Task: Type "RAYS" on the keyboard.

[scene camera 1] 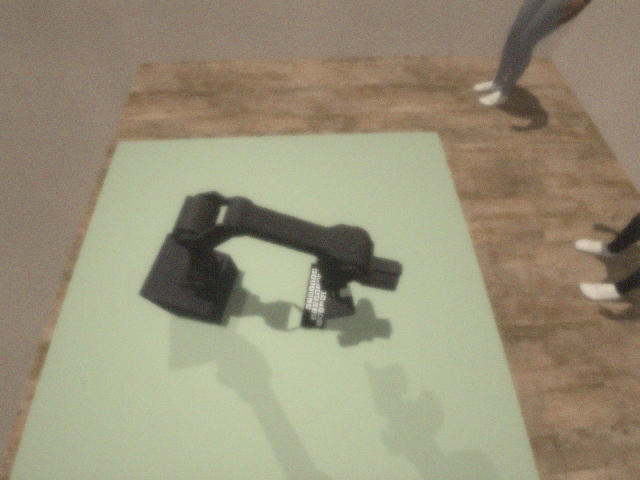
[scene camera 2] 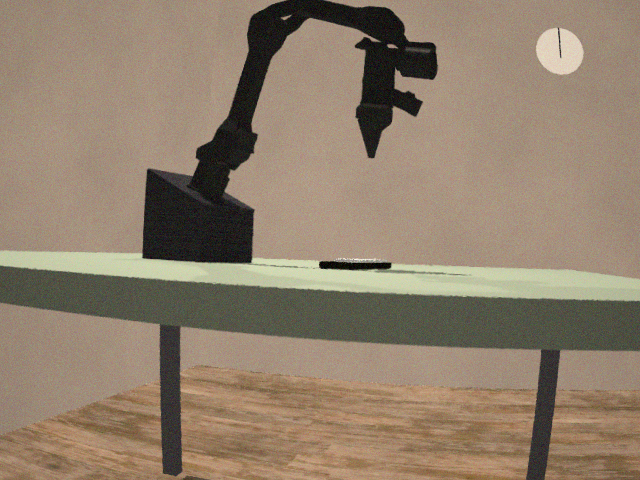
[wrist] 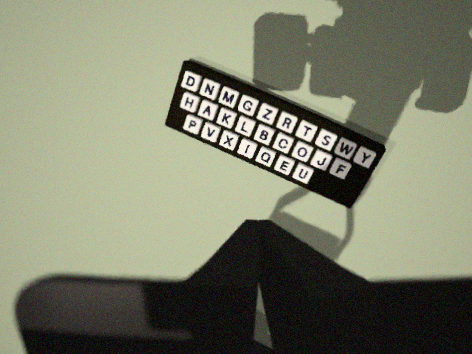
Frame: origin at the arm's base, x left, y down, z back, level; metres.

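Seen in the pictures: gripper, fingertip midpoint: (scene camera 2: 371, 158) (wrist: 256, 232); arm's base, link origin: (scene camera 1: 192, 277) (scene camera 2: 204, 191).
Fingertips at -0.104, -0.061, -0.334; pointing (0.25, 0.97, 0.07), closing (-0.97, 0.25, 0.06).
Pixels of each thing's top centre, then the offset from my fingertips to it, as dx, dy, dz.
- black keyboard, top centre: (wrist: 268, 137) (scene camera 2: 358, 259) (scene camera 1: 317, 293) +0.023, +0.185, +0.018
- R key, top centre: (wrist: 286, 122) +0.007, +0.185, +0.004
- Y key, top centre: (wrist: 364, 158) -0.062, +0.185, +0.032
- S key, top centre: (wrist: 326, 140) -0.027, +0.185, +0.018
A black keyboard (scene camera 1: 307, 319) (scene camera 2: 355, 265) (wrist: 332, 191) with white letter keys lies flat on the table. In the wrist view it slants down to the right. The R key (wrist: 285, 121), A key (wrist: 206, 110), Y key (wrist: 364, 157) and S key (wrist: 326, 140) show there; Y is at the right end of the top row, and A is second in the middle row. My gripper (scene camera 2: 371, 157) (wrist: 256, 232) is shut and empty, pointing down, well above the keyboard in the second scene view. In the first scene view the gripper and arm hide part of the keyboard.
The arm's base (scene camera 1: 178, 281) (scene camera 2: 197, 222) stands on the green table (scene camera 1: 170, 170) (scene camera 2: 310, 315). Arm shadows fall on the table and near the keyboard. One person (scene camera 1: 516, 51) stands beyond the table, and another person's feet (scene camera 1: 599, 291) show at the right. A round clock (scene camera 2: 559, 51) hangs on the wall.
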